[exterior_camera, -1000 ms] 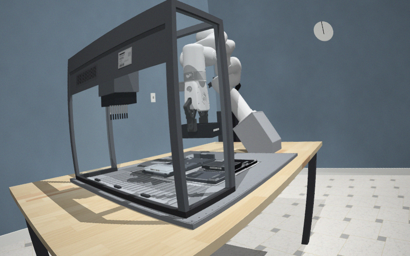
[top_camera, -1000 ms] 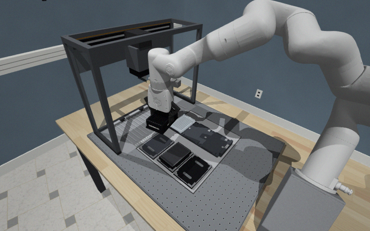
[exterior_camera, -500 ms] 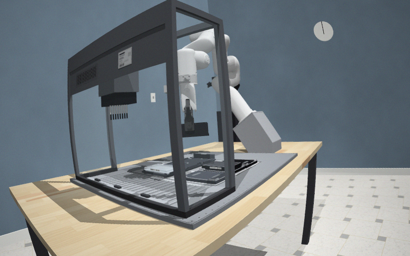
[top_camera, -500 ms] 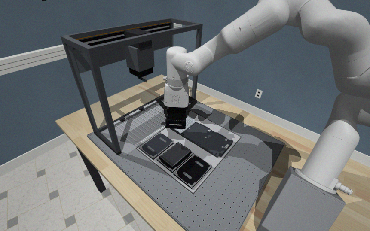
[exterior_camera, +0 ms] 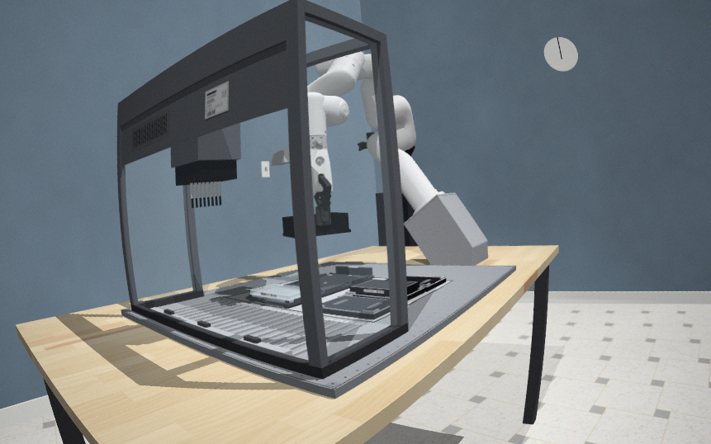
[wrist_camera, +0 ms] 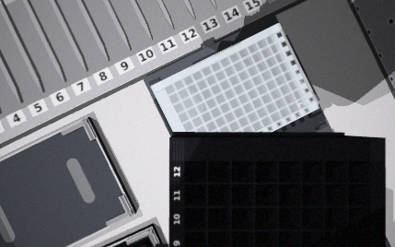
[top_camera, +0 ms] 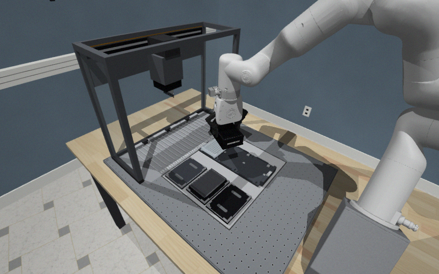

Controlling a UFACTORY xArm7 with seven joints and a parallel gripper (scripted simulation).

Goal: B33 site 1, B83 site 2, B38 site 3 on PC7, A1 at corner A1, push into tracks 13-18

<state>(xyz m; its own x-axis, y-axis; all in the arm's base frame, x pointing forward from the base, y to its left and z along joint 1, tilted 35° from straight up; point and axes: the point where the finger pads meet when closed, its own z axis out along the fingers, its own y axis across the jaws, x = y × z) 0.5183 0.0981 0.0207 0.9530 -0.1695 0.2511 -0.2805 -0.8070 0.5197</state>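
Now: hand 2 cm past the carrier PC7, 5 cm to the left of it and 15 cm above it. Also, from my hand: 96-well plate B38: 9 cm ahead, 3 cm to the right, 15 cm below; nest S3: 5 cm ahead, 16 cm to the left, 16 cm below; white corner mark: 10 cm behind, 7 cm to the left, 16 cm below.
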